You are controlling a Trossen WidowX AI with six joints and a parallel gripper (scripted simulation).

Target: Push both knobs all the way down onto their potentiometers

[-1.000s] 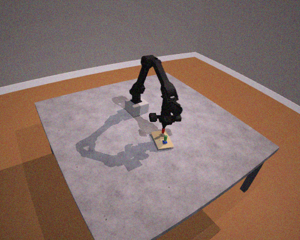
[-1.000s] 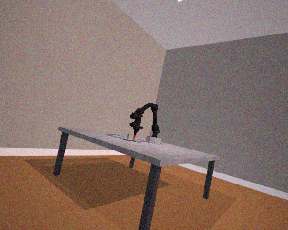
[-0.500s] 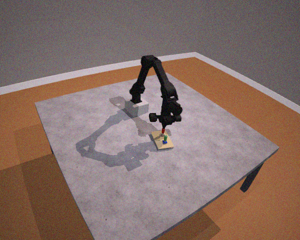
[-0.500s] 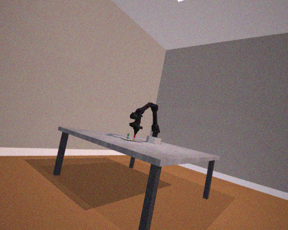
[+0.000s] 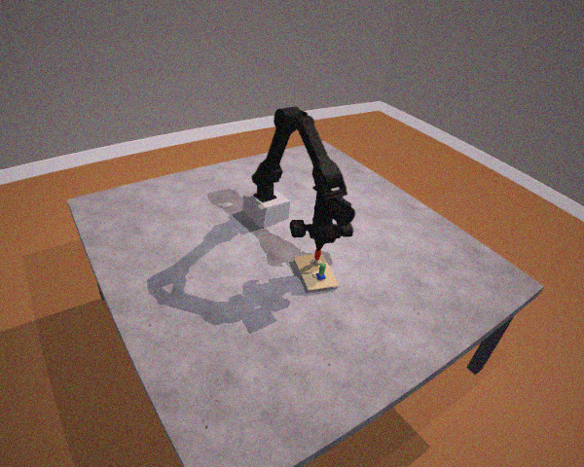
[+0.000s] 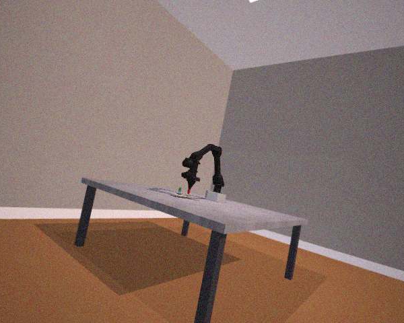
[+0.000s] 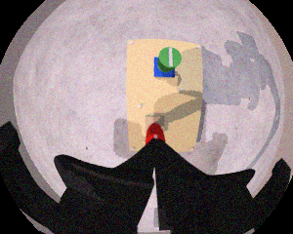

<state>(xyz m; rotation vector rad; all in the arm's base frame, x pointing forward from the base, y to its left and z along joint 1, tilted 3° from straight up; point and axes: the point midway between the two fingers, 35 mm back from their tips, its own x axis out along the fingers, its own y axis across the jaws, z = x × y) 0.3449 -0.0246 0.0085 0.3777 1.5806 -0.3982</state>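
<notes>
The red knob lies 10 mm below my gripper tip. From my gripper tip the other things lie so: green knob 60 mm ahead, 30 mm to the right, 10 mm below.
</notes>
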